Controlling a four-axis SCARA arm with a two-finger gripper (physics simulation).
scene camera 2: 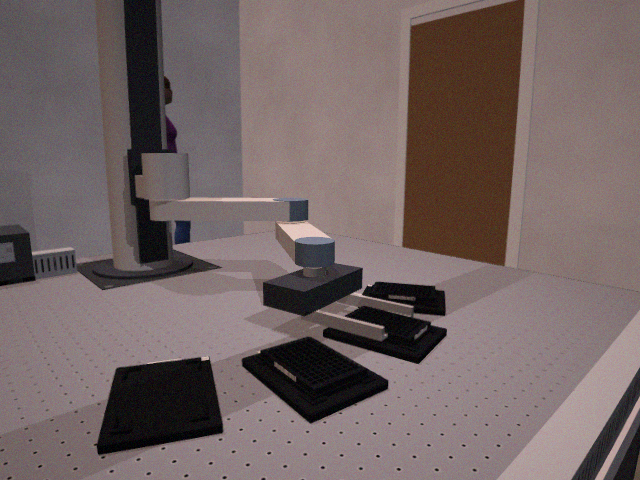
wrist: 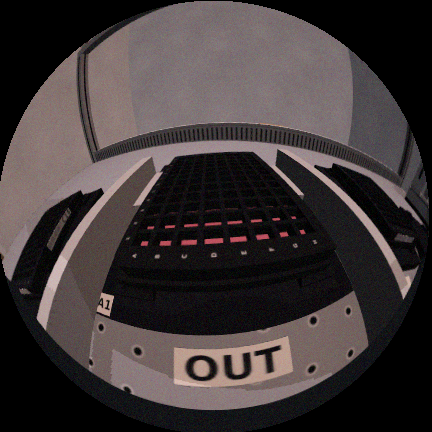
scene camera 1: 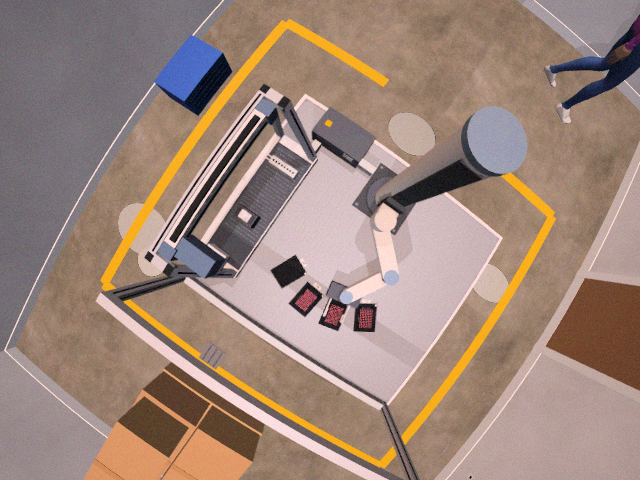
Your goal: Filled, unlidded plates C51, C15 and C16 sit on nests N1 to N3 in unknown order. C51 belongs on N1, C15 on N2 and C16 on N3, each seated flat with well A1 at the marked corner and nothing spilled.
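Observation:
You'd see the gripper [scene camera 2: 398, 322] here, along with a nest N3 [scene camera 2: 157, 402]. There's a dark slatted deck [scene camera 1: 280, 202] to be seen as well.

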